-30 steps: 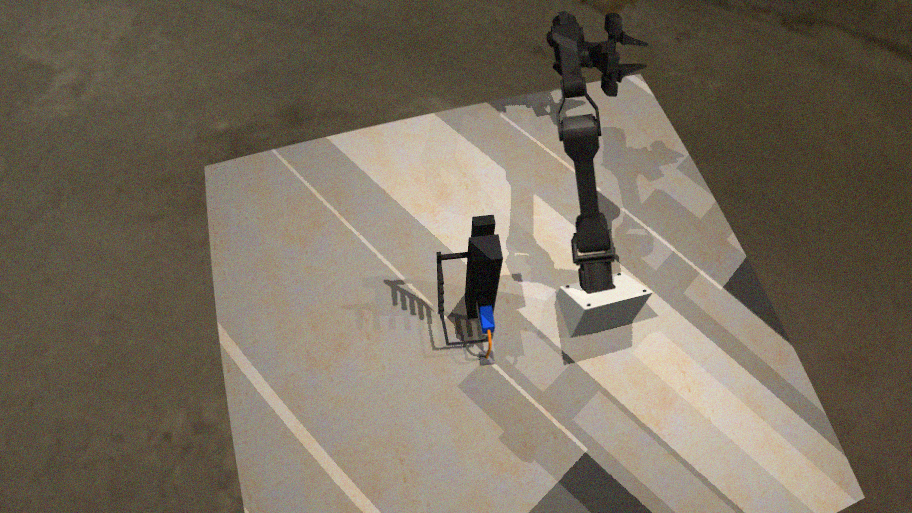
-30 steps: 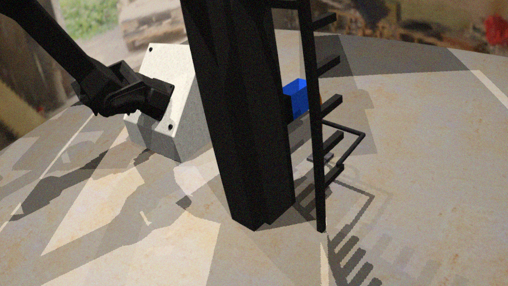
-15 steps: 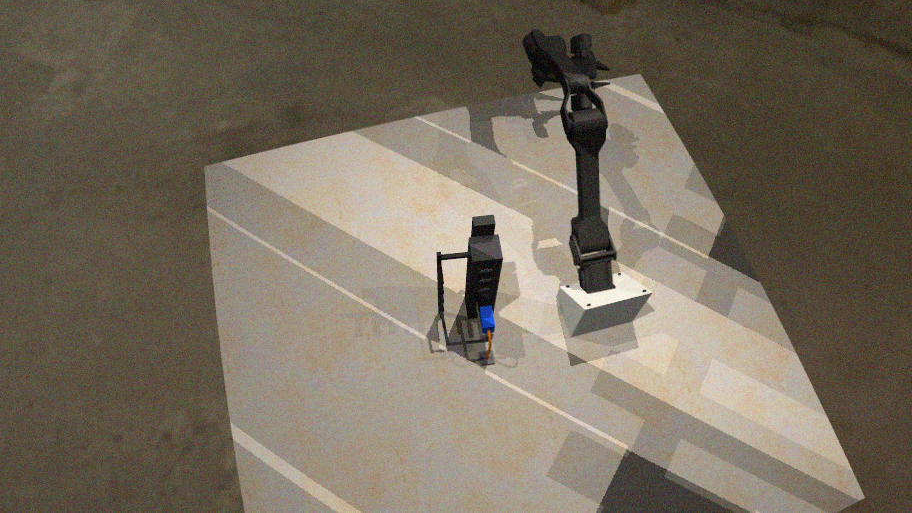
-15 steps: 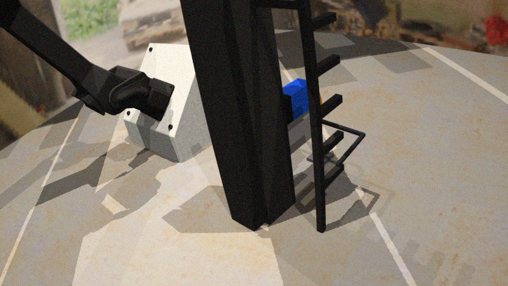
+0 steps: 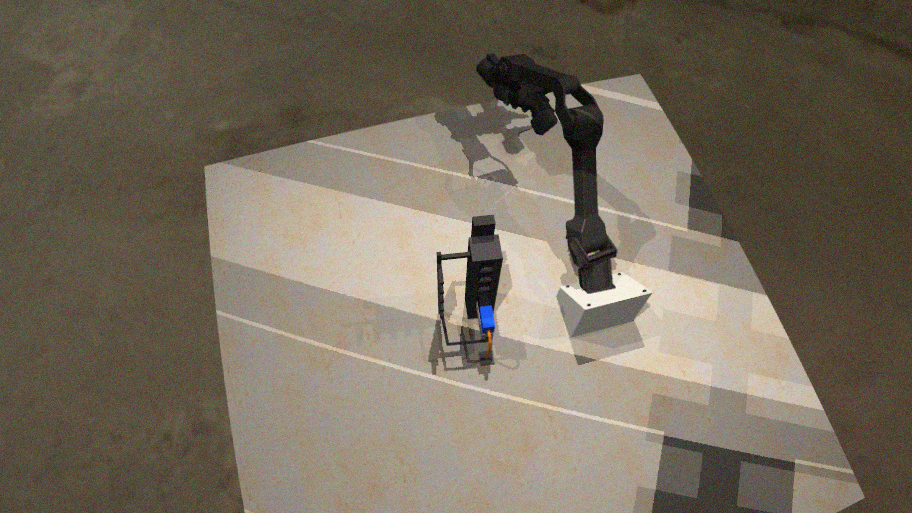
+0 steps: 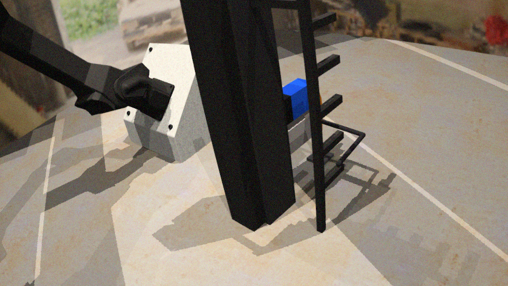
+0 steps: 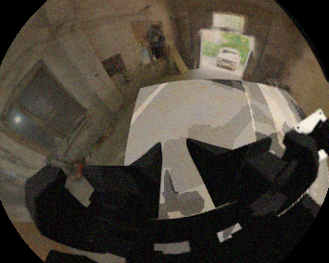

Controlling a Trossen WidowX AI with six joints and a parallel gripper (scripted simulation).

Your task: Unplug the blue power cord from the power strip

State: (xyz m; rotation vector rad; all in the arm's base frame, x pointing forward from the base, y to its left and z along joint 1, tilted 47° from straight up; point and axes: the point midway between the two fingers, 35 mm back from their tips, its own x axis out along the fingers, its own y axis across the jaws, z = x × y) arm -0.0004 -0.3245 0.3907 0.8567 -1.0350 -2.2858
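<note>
Right now my gripper tip is 540 mm to the right of the blue plug, 290 mm short of it and 30 mm below it.
</note>
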